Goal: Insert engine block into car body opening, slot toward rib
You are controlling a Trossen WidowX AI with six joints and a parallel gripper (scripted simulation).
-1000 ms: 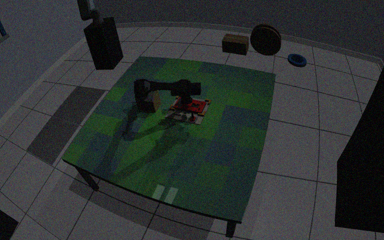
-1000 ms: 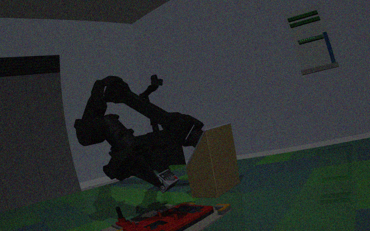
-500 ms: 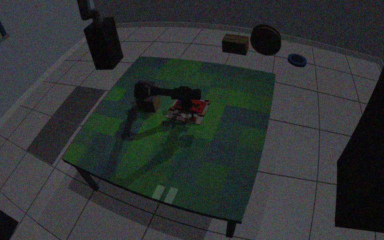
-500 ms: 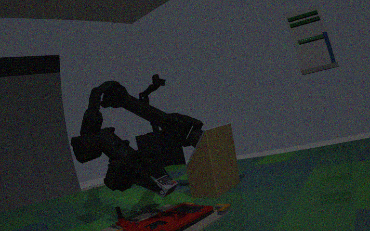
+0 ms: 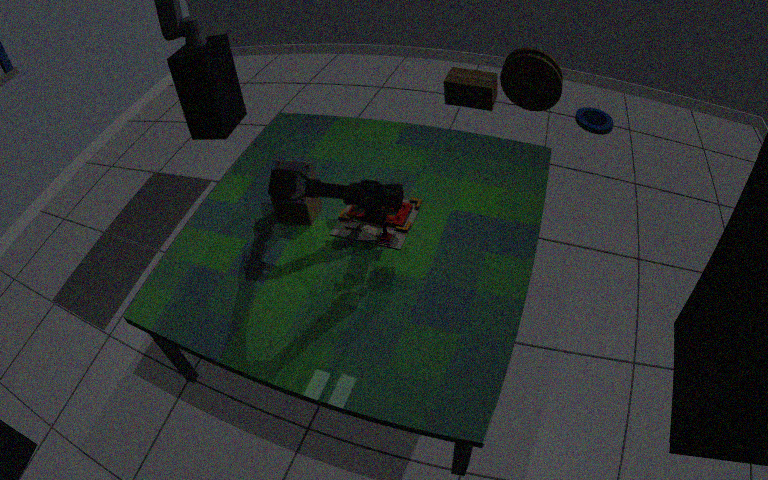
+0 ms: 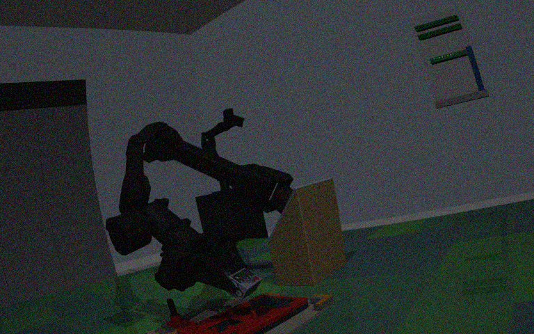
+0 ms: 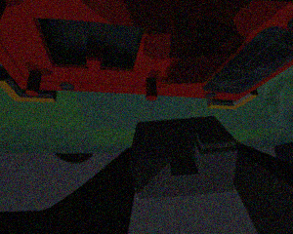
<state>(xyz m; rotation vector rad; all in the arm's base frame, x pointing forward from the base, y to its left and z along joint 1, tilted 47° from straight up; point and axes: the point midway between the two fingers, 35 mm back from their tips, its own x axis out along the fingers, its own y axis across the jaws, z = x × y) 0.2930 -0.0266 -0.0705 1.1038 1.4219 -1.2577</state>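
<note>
The pale plate lies 10 mm ahead of my gripper tip, 30 mm to the right of it and 70 mm below it. Also, from my gripper tip: engine block 10 mm to the right.
</note>
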